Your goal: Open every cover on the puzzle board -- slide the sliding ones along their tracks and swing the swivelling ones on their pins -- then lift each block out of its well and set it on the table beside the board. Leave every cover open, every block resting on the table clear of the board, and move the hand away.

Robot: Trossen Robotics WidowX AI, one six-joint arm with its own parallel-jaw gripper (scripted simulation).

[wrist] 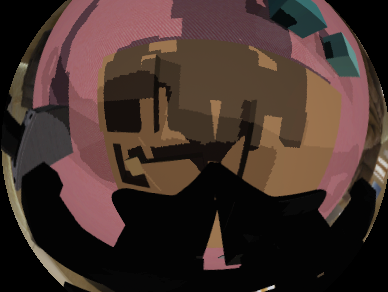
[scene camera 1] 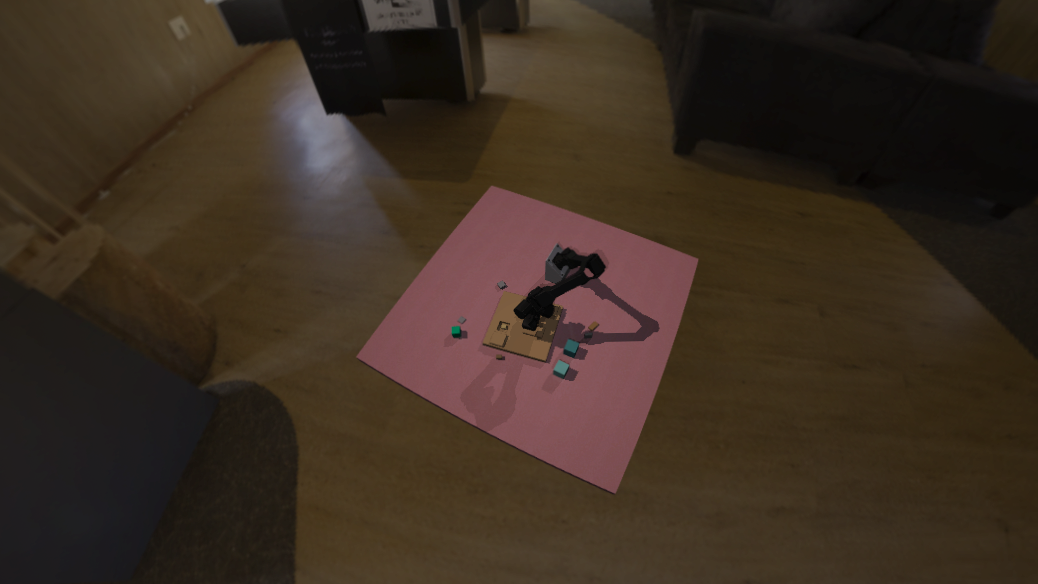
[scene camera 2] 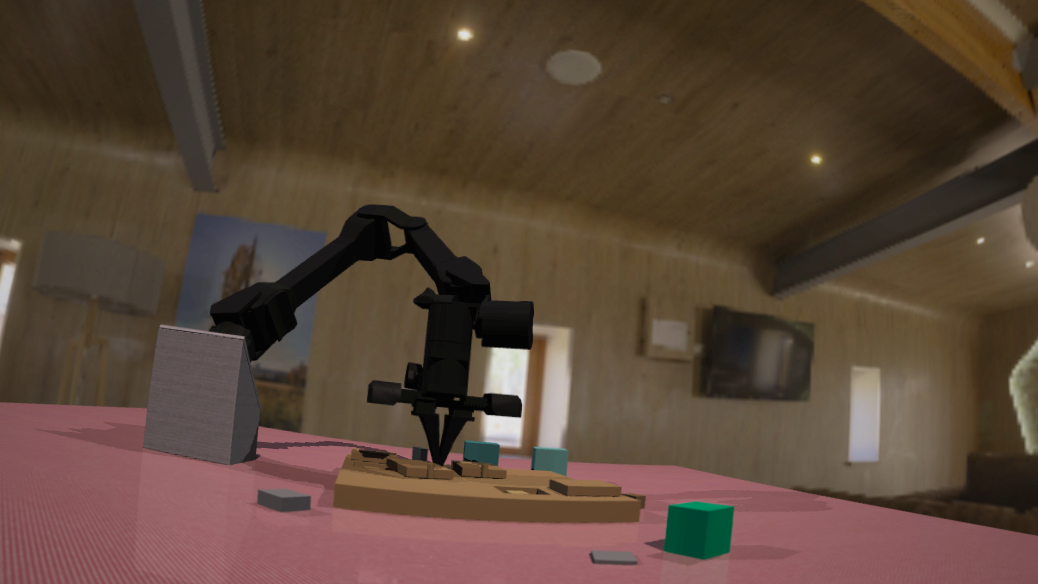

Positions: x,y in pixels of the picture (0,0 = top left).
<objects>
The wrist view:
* my gripper: 213,166
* puzzle board: 205,86
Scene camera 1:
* puzzle board: 516,342
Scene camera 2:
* my gripper: 437,469
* puzzle board: 357,488
</objects>
